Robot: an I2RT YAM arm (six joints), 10 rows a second.
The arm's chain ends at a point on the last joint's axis. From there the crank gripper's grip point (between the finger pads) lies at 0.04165 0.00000 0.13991 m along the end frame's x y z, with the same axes.
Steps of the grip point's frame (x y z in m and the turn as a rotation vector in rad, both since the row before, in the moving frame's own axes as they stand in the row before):
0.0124, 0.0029, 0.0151, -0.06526, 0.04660, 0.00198
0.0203, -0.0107, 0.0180, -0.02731, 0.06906, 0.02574
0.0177, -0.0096, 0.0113, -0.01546, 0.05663, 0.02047
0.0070, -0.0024, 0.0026, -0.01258, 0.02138, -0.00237
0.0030, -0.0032, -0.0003, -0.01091, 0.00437, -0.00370
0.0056, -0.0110, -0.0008, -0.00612, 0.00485, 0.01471
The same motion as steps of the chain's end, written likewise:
0.0059, -0.0062, 0.0175, -0.06526, 0.04660, 0.00198
0.0108, -0.0157, 0.0213, -0.02731, 0.06906, 0.02574
0.0099, -0.0127, 0.0139, -0.01546, 0.05663, 0.02047
0.0040, -0.0041, 0.0035, -0.01258, 0.02138, -0.00237
0.0024, -0.0046, -0.0001, -0.01091, 0.00437, -0.00370
0.0049, -0.0125, -0.0006, -0.00612, 0.00485, 0.01471

